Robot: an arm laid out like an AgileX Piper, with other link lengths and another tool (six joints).
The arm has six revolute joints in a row. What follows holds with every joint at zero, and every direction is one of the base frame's.
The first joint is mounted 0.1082 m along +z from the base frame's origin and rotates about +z.
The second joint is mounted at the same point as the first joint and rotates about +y.
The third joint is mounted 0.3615 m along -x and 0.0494 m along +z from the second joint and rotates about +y.
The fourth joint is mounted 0.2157 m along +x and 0.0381 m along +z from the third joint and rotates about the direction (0.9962, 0, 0.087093).
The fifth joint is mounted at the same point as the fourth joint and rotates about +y.
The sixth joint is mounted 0.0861 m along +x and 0.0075 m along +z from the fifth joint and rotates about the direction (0.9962, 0, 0.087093).
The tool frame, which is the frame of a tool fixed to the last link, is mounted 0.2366 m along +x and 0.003 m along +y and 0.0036 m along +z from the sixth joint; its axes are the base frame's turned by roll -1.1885, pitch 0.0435 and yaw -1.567 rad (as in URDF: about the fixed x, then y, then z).
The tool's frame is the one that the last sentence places.
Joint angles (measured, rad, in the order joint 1, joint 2, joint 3, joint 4, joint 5, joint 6), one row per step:
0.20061, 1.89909, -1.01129, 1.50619, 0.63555, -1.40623
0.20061, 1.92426, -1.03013, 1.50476, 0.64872, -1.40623
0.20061, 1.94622, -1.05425, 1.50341, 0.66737, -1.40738
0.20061, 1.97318, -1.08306, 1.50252, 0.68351, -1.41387
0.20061, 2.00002, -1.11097, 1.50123, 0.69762, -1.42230
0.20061, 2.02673, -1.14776, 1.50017, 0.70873, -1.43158
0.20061, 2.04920, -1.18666, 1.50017, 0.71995, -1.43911
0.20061, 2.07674, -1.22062, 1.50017, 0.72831, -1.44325
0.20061, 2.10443, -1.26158, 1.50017, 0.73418, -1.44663
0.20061, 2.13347, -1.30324, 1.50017, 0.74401, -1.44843
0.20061, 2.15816, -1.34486, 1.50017, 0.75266, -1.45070
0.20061, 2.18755, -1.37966, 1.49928, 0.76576, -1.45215
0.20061, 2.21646, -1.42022, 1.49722, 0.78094, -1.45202
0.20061, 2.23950, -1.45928, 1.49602, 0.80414, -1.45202
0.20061, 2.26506, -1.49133, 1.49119, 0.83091, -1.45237
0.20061, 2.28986, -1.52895, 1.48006, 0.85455, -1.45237
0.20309, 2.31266, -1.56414, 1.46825, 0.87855, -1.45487
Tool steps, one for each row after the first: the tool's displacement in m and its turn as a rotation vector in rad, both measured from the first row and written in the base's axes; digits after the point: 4 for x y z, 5 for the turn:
0.0031, 0.0040, -0.0047, 0.00687, 0.00873, 0.01015
0.0068, 0.0095, -0.0056, 0.01878, 0.00951, 0.02475
0.0124, 0.0146, -0.0079, 0.02713, 0.00637, 0.04047
0.0180, 0.0191, -0.0110, 0.03296, 0.00210, 0.05619
0.0269, 0.0235, -0.0119, 0.03807, -0.01229, 0.07029
0.0366, 0.0281, -0.0099, 0.04559, -0.03167, 0.08280
0.0449, 0.0318, -0.0126, 0.05077, -0.03935, 0.09117
0.0557, 0.0353, -0.0137, 0.05553, -0.05376, 0.09752
0.0656, 0.0397, -0.0150, 0.06344, -0.06566, 0.10577
0.0756, 0.0437, -0.0142, 0.07090, -0.08241, 0.11364
0.0819, 0.0480, -0.0180, 0.07932, -0.08641, 0.12457
0.0891, 0.0529, -0.0198, 0.08968, -0.09512, 0.13719
0.0941, 0.0592, -0.0175, 0.10636, -0.10666, 0.15536
0.0952, 0.0651, -0.0194, 0.12123, -0.10847, 0.17853
0.0975, 0.0702, -0.0208, 0.12998, -0.11705, 0.20395
0.0977, 0.0763, -0.0222, 0.13732, -0.12666, 0.23392

